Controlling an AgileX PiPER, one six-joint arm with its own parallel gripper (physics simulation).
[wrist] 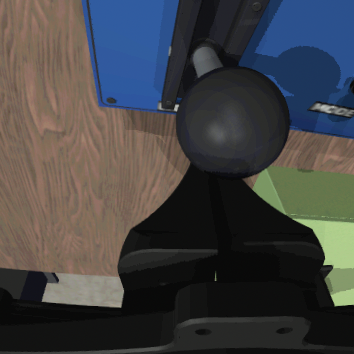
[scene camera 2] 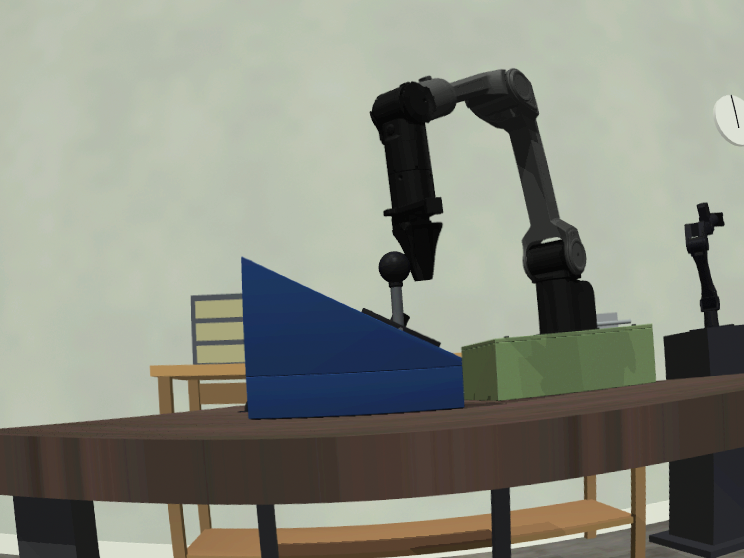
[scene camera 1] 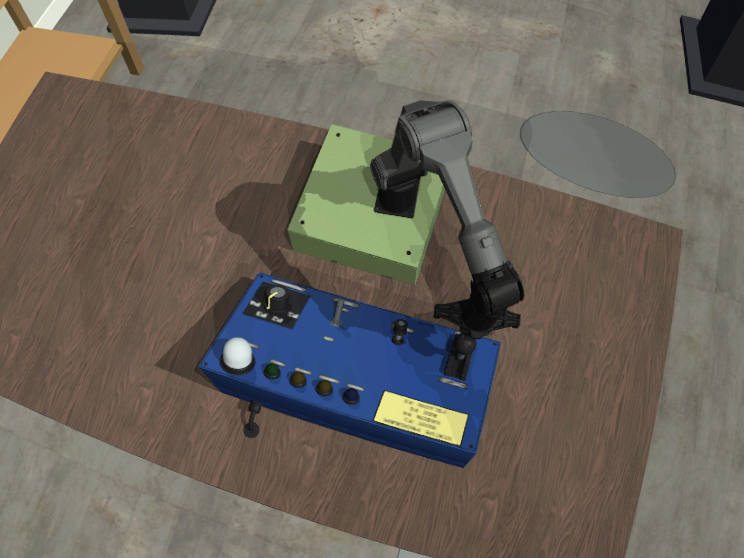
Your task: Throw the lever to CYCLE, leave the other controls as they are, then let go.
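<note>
The lever's black ball knob (scene camera 1: 465,344) (scene camera 2: 394,267) (wrist: 232,122) sits on a grey stem that stands nearly upright in a dark slot at one end of the blue sloped console (scene camera 1: 366,360) (scene camera 2: 348,360). The stem's foot is near the middle of the slot in scene camera 2. My gripper (scene camera 2: 422,277) (wrist: 207,167) is shut, with its fingers together and empty. Its tips are beside the ball on the arm-base side, slightly below the ball's middle, touching it or very close. The ball partly hides the tips in the wrist view. The word CYCLE cannot be read.
The console also bears a black mode knob (scene camera 1: 399,328), a grey toggle (scene camera 1: 338,312), a rotary selector (scene camera 1: 277,293), a white dome (scene camera 1: 237,354), several small coloured lamps and a yellow card (scene camera 1: 420,418). A black crank (scene camera 1: 251,420) projects from its side. The green base block (scene camera 1: 336,204) (scene camera 2: 558,366) is behind.
</note>
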